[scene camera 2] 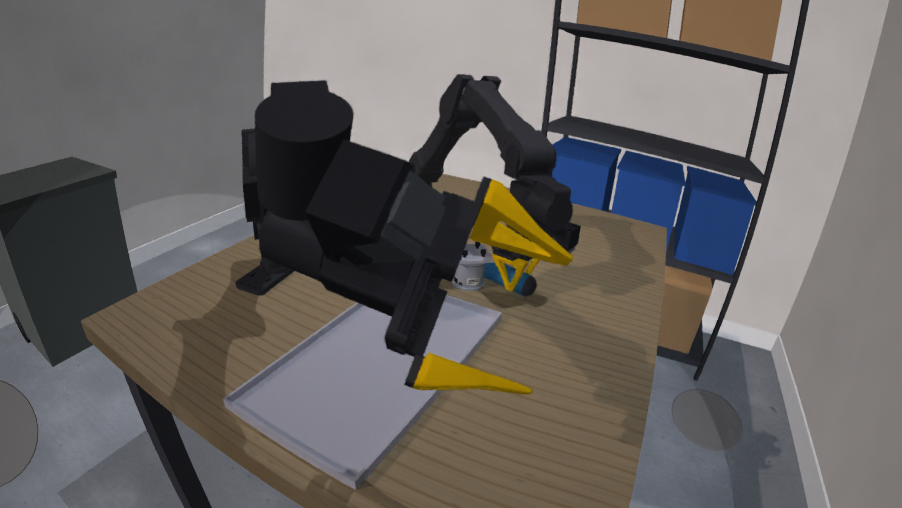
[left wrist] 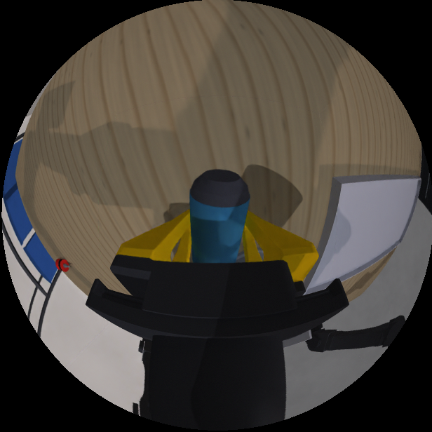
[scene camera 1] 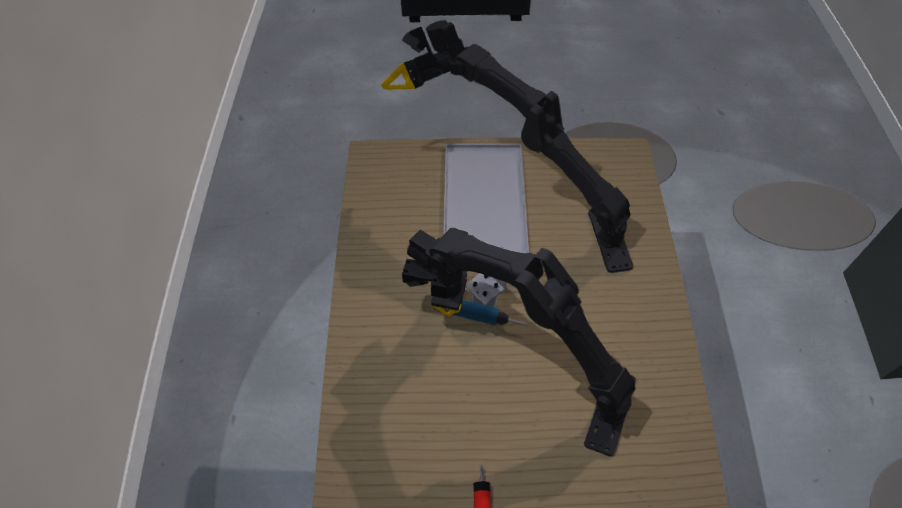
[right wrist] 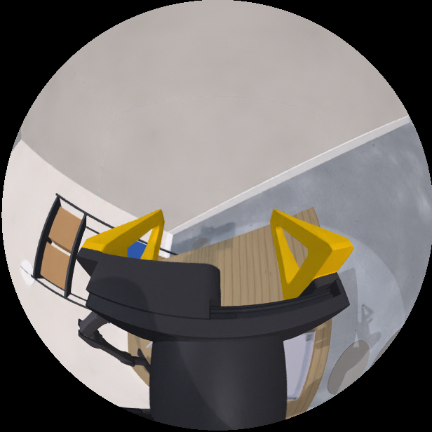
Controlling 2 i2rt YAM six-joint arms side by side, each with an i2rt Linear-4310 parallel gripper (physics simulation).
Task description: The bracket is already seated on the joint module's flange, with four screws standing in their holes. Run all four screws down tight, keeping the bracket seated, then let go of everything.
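Places are measured from the left arm's base along level axes (x left, y ahead, z down), in metres.
Pixels of known places: left gripper, fingertip midpoint: (scene camera 2: 515,286) (scene camera 1: 449,307); right gripper, fingertip midpoint: (scene camera 2: 551,324) (scene camera 1: 383,87); left arm's base, link origin: (scene camera 1: 610,411); right arm's base, link origin: (scene camera 2: 277,270) (scene camera 1: 609,239).
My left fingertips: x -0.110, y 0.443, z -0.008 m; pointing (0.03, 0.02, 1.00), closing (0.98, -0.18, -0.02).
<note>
For each thing: its top centre in the pictures, then the offset to it from my left fingertips. "spot": a spot on its surface instead.
- blue screwdriver, surface spot: (scene camera 2: 494,272) spot: dz -0.020, dx -0.023, dy -0.037 m
- pale joint module, top centre: (scene camera 2: 471,253) dz -0.055, dx -0.058, dy -0.071 m
- shallow grey tray, top centre: (scene camera 2: 377,353) (scene camera 1: 484,200) dz -0.008, dx -0.337, dy +0.035 m
- red screwdriver, top centre: (scene camera 1: 482,485) dz -0.026, dx +0.378, dy -0.233 m
A blue screwdriver (scene camera 1: 482,313) (scene camera 2: 494,272) (left wrist: 217,235) lies beside the pale joint module (scene camera 2: 467,276), its shaft toward the right in scene camera 1. My left gripper (scene camera 1: 446,310) (scene camera 2: 521,278) (left wrist: 216,215) is shut on its blue handle, near the dark end cap. The pale bracket (scene camera 1: 484,287) (scene camera 2: 472,254) sits on top of the module, with several black screws standing in it; how deep they sit is too small to tell. The left wrist view hides bracket and screws behind the gripper. My right gripper (scene camera 1: 383,85) (scene camera 2: 551,324) (right wrist: 217,215) is open and empty, raised beyond the tray end of the table.
A shallow grey tray (scene camera 1: 482,189) (scene camera 2: 353,384) (left wrist: 380,215) lies above the module in scene camera 1. A red screwdriver (scene camera 1: 481,495) (left wrist: 62,265) lies at the bottom of scene camera 1. The left forearm passes over the table right of the module.
</note>
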